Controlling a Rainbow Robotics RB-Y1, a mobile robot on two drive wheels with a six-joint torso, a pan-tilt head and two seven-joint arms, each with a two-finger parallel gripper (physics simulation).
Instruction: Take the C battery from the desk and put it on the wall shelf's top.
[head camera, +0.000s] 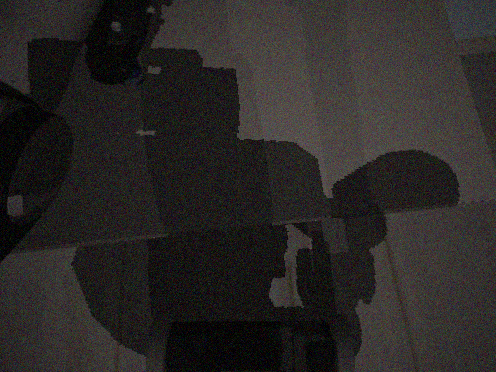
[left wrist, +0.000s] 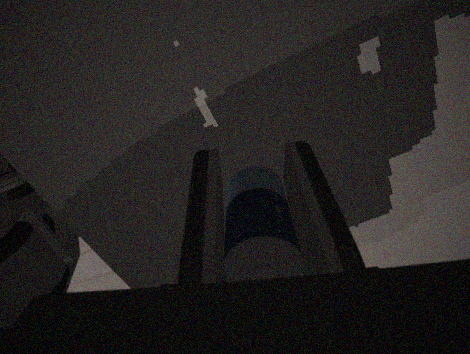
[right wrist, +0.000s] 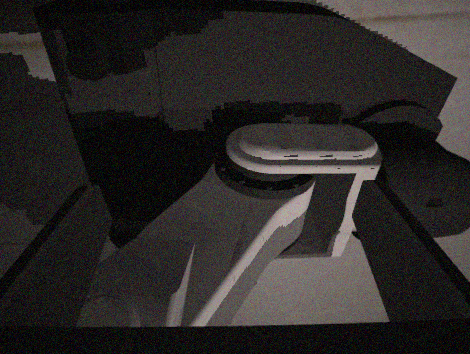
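Pixels of known places: left gripper, fingertip midpoint: (head camera: 122, 71) (left wrist: 252, 163); right gripper, fingertip midpoint: (right wrist: 231, 200); robot's base, link origin: (head camera: 250, 346).
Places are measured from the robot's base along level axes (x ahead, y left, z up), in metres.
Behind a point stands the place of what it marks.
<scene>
The C battery (left wrist: 261, 217) @(x 0.455, y 0.189, z 0.883 m), with a dark blue band and a grey end, is between the two fingers of my left gripper (left wrist: 252, 163) @(x 0.455, y 0.197, z 0.857 m), which is shut on it. In the head view, my left gripper (head camera: 119, 69) @(x 0.455, y 0.197, z 0.857 m) is a dark shape at the upper left, over the desk (head camera: 400, 100) @(x 0.482, y -0.291, z 0.721 m); a faint blue patch shows at its lower end, and its fingers are too dark to make out. My right gripper (right wrist: 231, 200) @(x -0.161, y -0.210, z 0.522 m) is open and empty, its fingers wide apart. The wall shelf cannot be made out in these dark views.
The desk's front edge (head camera: 430, 208) @(x 0.272, y -0.322, z 0.709 m) crosses the head view, with pale floor (head camera: 445, 290) @(x 0.180, y -0.654, z 0.001 m) below it. Broad shadows lie over both. A pale rounded part (right wrist: 307, 140) @(x -0.277, y -0.099, z 0.291 m) of the robot's body shows beyond the right fingers. An unclear dark shape (left wrist: 30, 260) @(x -0.004, y 0.021, z 0.610 m) stands at the left wrist view's left edge.
</scene>
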